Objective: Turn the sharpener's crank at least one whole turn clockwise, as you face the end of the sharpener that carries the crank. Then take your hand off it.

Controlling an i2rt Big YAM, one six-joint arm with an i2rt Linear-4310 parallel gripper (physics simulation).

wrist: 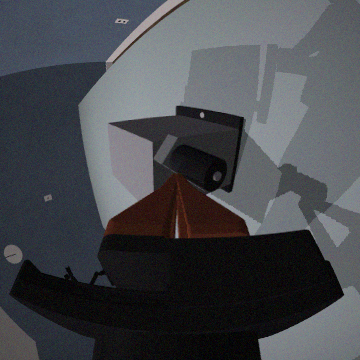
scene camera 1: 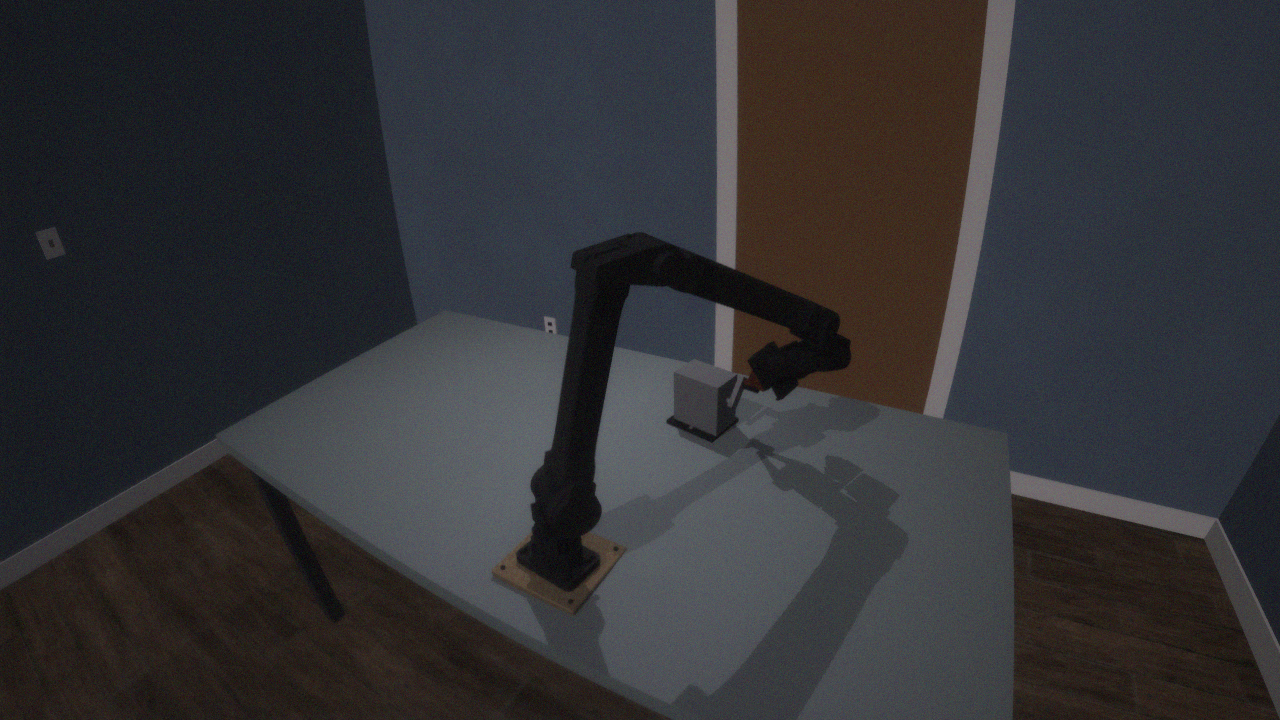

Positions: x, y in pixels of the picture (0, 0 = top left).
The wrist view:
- gripper: 176, 180
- black crank handle: 198, 166
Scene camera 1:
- gripper: 745, 382
